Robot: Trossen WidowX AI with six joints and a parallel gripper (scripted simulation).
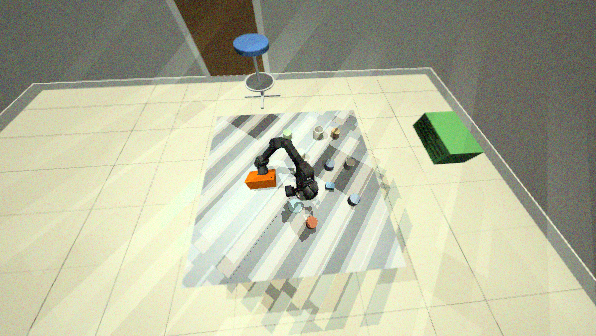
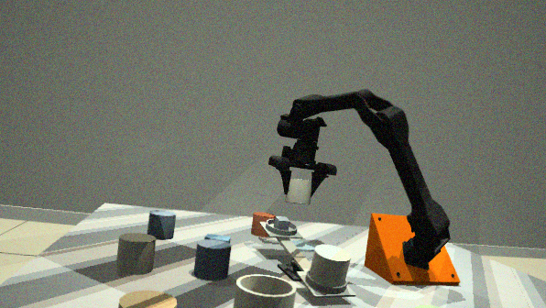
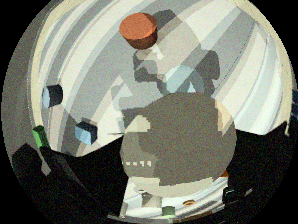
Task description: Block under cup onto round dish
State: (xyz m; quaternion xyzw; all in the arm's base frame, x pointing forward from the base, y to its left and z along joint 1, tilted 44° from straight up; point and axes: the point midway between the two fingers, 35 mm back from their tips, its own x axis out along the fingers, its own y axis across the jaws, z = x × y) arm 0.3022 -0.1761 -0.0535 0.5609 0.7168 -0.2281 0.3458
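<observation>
The small grey block lies 5 cm ahead of my gripper tip, 10 cm to the left of it and 7 cm below it. From my gripper tip the other things lie so: red cup 8 cm ahead, 16 cm to the right, 12 cm below; then pale blue round dish 3 cm behind, 4 cm to the right, 15 cm below; then small balance 1 cm ahead, 21 cm to the left, 11 cm below.
</observation>
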